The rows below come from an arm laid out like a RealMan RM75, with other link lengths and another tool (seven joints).
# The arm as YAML. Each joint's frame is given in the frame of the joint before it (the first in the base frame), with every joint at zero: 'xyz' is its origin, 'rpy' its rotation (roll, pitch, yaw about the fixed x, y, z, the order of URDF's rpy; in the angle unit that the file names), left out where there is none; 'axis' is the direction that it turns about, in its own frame. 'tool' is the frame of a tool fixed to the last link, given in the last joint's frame.
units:
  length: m
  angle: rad
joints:
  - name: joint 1
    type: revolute
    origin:
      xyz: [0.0, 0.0, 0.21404]
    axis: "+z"
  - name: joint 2
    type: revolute
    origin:
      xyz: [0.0, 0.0, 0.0]
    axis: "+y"
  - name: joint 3
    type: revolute
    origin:
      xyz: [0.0, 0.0, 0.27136]
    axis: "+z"
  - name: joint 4
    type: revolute
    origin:
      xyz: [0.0, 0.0, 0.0]
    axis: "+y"
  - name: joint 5
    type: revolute
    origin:
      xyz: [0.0, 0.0, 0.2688]
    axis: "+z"
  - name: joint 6
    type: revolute
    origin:
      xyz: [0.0, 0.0, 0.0]
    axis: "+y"
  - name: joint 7
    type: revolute
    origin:
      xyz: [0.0, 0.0, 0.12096]
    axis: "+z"
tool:
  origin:
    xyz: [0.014, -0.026, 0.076]
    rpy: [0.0, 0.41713, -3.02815]
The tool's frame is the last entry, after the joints.
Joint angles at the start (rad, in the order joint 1, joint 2, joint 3, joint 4, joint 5, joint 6, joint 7):
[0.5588 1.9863 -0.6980 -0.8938 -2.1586 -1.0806 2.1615]
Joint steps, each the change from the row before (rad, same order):
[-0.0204 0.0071 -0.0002 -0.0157 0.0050 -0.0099 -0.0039]
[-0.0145 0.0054 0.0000 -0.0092 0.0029 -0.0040 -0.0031]
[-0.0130 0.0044 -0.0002 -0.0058 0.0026 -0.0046 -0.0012]
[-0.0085 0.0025 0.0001 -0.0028 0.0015 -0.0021 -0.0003]
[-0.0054 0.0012 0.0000 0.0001 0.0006 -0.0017 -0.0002]
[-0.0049 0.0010 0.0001 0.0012 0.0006 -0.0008 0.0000]
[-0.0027 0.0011 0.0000 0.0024 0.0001 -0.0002 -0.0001]
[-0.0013 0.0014 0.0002 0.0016 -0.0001 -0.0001 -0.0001]
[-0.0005 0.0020 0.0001 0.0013 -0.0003 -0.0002 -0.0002]
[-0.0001 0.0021 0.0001 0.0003 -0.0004 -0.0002 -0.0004]
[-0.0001 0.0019 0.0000 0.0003 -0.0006 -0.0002 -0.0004]
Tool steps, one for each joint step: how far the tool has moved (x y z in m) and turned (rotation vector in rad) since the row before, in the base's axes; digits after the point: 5 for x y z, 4 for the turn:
[0.00460 -0.00677 -0.00040 -0.0010 0.0026 -0.0040]
[0.00390 -0.00485 -0.00063 0.0005 0.0014 -0.0050]
[0.00385 -0.00478 -0.00129 -0.0018 0.0036 -0.0065]
[0.00287 -0.00317 -0.00077 -0.0006 0.0025 -0.0056]
[0.00223 -0.00229 -0.00093 -0.0019 0.0021 -0.0046]
[0.00230 -0.00215 -0.00102 -0.0015 0.0024 -0.0052]
[0.00156 -0.00145 -0.00140 -0.0021 0.0024 -0.0039]
[0.00075 -0.00084 -0.00127 -0.0016 0.0021 -0.0022]
[0.00022 -0.00056 -0.00156 -0.0020 0.0022 -0.0012]
[-0.00016 -0.00029 -0.00130 -0.0015 0.0015 -0.0001]
[-0.00011 -0.00029 -0.00121 -0.0016 0.0011 -0.0001]

